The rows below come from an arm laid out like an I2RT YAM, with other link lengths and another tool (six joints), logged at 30 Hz.
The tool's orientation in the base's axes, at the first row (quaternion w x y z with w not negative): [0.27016, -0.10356, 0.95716, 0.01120]
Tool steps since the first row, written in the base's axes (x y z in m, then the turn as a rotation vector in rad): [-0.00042, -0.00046, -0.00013, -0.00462, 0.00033, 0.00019]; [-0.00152, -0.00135, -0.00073, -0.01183, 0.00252, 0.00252]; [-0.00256, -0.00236, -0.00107, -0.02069, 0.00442, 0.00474]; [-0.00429, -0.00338, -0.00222, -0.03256, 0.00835, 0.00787]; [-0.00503, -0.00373, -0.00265, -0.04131, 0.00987, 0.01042]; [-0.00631, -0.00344, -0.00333, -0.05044, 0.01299, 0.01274]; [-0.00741, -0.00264, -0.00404, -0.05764, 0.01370, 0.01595]
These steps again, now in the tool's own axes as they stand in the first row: [0.00051, -0.00036, -0.00014, 0.00368, 0.00126, -0.00252]; [0.00190, -0.00098, -0.00026, 0.00806, 0.00480, -0.00805]; [0.00314, -0.00175, -0.00059, 0.01391, 0.00839, -0.01436]; [0.00537, -0.00235, -0.00057, 0.02142, 0.01455, -0.02284]; [0.00628, -0.00253, -0.00062, 0.02708, 0.01774, -0.02940]; [0.00764, -0.00196, -0.00067, 0.03288, 0.02257, -0.03584]; [0.00878, -0.00093, -0.00057, 0.03707, 0.02463, -0.04223]
